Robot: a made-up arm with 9 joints. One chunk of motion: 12 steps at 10 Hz.
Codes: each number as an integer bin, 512 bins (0 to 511) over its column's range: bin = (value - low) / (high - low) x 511, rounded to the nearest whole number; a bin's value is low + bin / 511 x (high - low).
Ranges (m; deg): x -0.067..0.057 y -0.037..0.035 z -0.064..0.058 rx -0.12..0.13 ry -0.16..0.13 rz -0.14..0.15
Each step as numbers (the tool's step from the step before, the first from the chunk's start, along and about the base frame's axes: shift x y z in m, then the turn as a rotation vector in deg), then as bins.
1 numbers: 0.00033 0.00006 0.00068 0.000 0.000 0.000
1 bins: 277 263 271 245 282 247
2 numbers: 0.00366 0.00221 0.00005 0.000 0.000 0.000
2 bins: 291 278 268 245 282 247
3 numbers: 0.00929 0.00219 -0.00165 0.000 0.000 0.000
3 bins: 314 278 261 245 282 247
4 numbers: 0.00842 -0.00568 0.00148 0.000 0.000 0.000
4 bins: 311 222 274 245 282 247
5 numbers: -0.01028 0.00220 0.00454 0.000 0.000 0.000
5 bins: 234 278 287 245 282 247
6 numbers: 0.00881 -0.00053 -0.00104 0.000 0.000 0.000
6 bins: 312 259 264 245 282 247
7 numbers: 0.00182 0.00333 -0.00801 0.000 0.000 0.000
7 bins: 284 286 235 245 282 247
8 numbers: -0.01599 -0.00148 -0.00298 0.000 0.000 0.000
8 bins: 210 252 256 245 282 247
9 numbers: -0.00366 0.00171 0.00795 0.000 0.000 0.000
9 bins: 261 275 301 245 282 247
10 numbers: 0.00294 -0.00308 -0.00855 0.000 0.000 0.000
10 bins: 288 241 232 245 282 247
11 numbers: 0.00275 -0.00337 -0.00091 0.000 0.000 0.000
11 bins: 287 239 264 245 282 247
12 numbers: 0.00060 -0.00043 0.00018 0.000 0.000 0.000
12 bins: 279 260 269 245 282 247
